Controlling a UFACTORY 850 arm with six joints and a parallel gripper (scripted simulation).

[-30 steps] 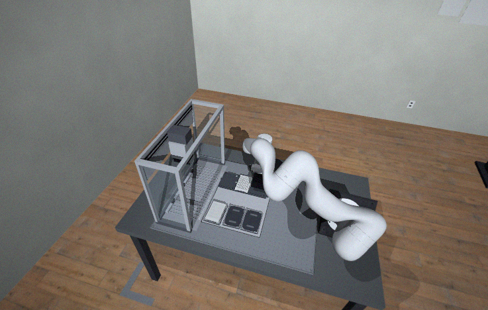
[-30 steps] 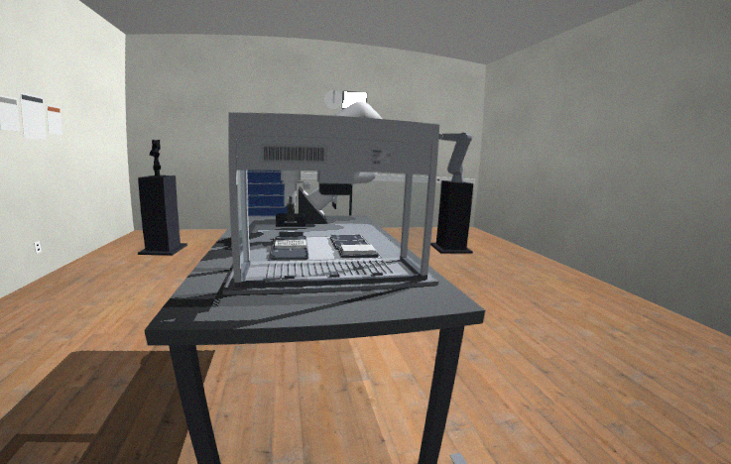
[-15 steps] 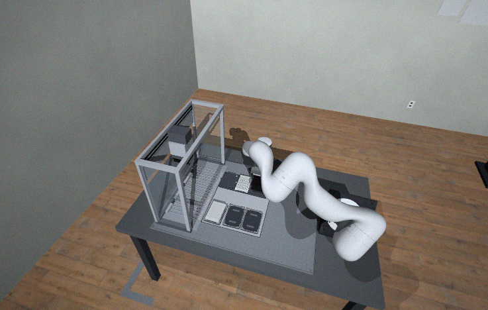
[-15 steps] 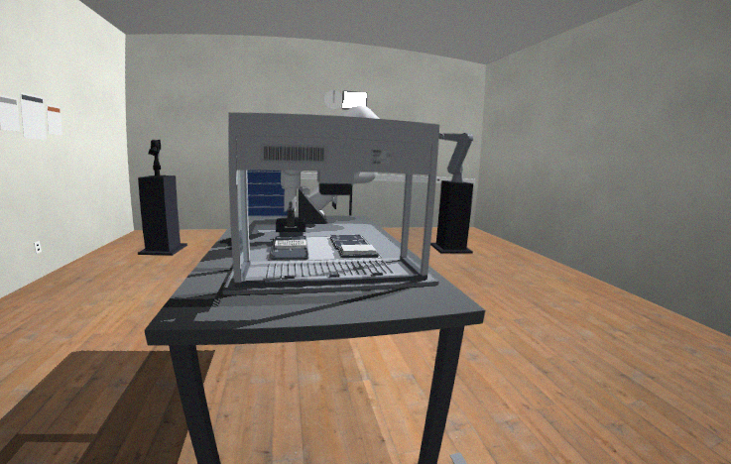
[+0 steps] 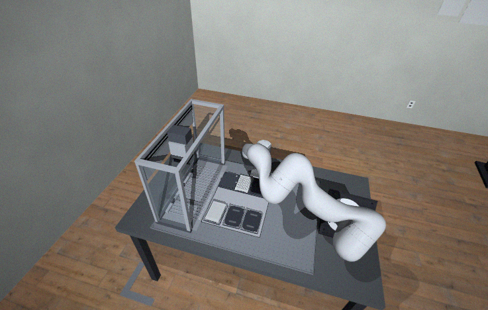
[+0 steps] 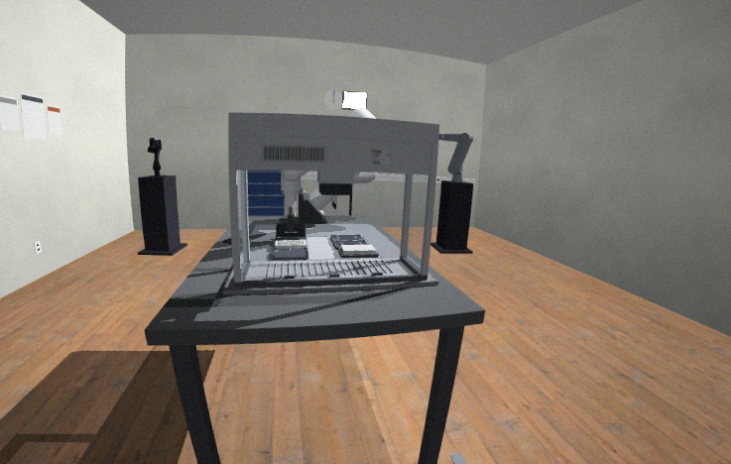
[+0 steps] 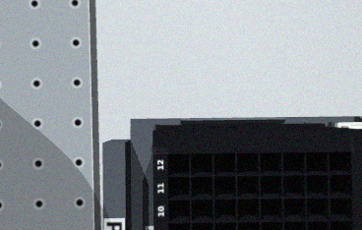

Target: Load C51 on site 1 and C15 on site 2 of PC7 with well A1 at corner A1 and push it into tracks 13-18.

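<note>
My gripper is now 100 mm short of the plate carrier PC7, 10 mm to the right of it and 50 mm above it. From my hand the other things lie so: nest S1 (40 mm behind, 250 mm to the left, 60 mm below); black deep-well block C51 (10 mm below); white 96-well plate C15 (100 mm ahead, 10 mm to the left, 50 mm below).
</note>
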